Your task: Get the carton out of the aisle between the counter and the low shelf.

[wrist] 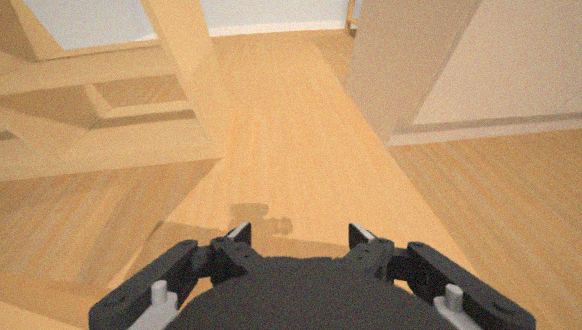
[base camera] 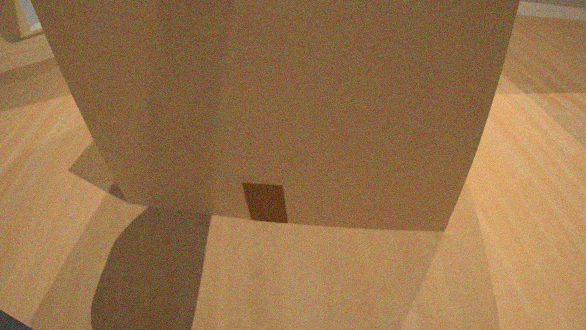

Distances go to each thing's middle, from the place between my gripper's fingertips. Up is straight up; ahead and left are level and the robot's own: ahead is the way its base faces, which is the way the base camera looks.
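Labels:
The cardboard carton (base camera: pixel 357 121) is 13 cm below my hand, and it sits 30 cm behind my hand and 5 cm to the left of it.

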